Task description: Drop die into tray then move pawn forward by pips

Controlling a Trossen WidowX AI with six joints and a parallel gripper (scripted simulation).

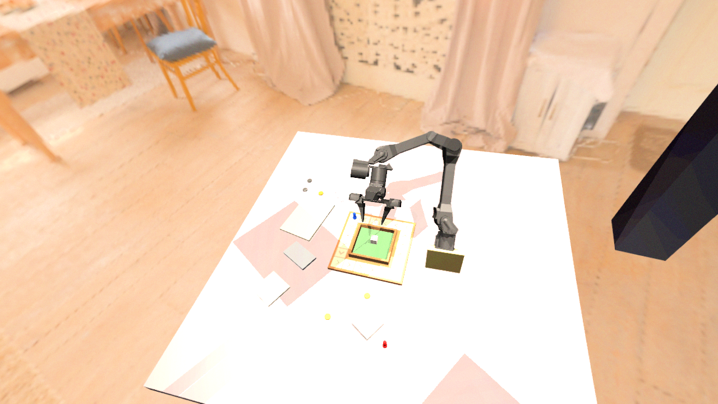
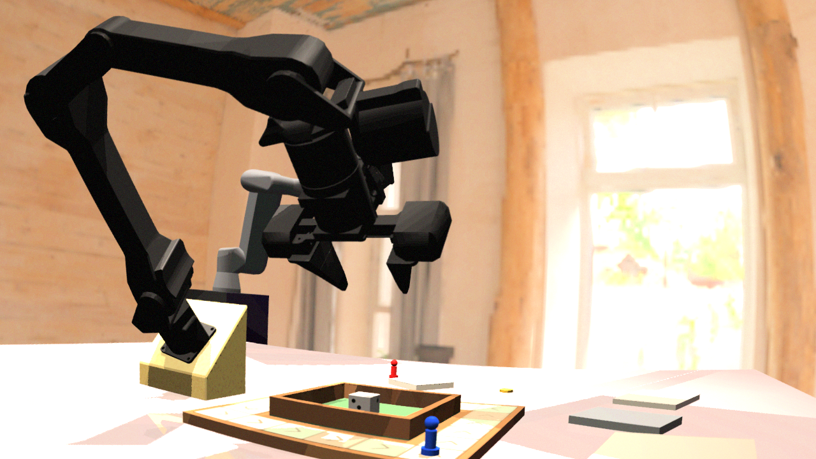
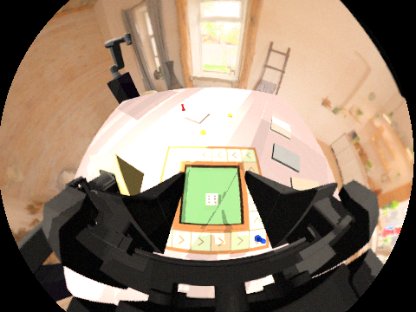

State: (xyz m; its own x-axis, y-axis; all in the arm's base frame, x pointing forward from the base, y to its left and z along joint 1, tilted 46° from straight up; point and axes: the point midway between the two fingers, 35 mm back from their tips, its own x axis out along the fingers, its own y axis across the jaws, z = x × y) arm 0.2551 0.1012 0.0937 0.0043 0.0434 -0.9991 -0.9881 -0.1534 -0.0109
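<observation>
Now: gripper tip 12 cm short of the blue pawn, 12 cm above it and 11 cm to the left of it. The rest, counted from my gripper tip: red pawn (35 cm to the left, 15 cm behind, 14 cm below); then green tray floor (14 cm below); then white die (13 cm below, 2 cm to the right).
</observation>
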